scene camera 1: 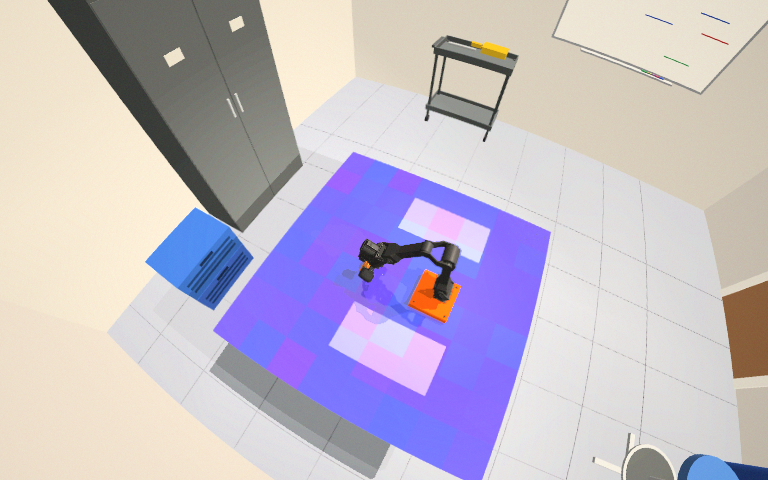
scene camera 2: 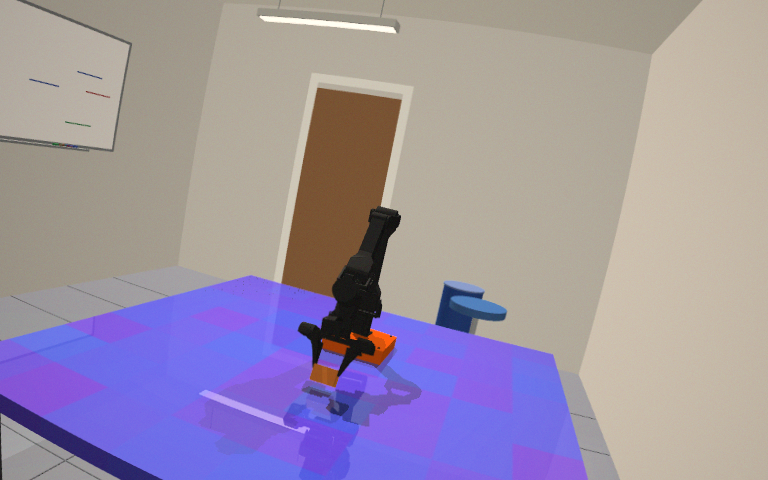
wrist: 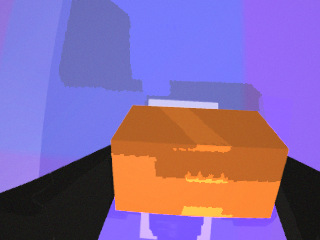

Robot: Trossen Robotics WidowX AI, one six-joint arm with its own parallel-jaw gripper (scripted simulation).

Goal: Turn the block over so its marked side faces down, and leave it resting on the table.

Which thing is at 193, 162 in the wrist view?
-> A block.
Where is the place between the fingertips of my gripper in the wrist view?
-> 196, 160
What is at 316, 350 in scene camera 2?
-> My gripper.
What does my gripper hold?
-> A block.
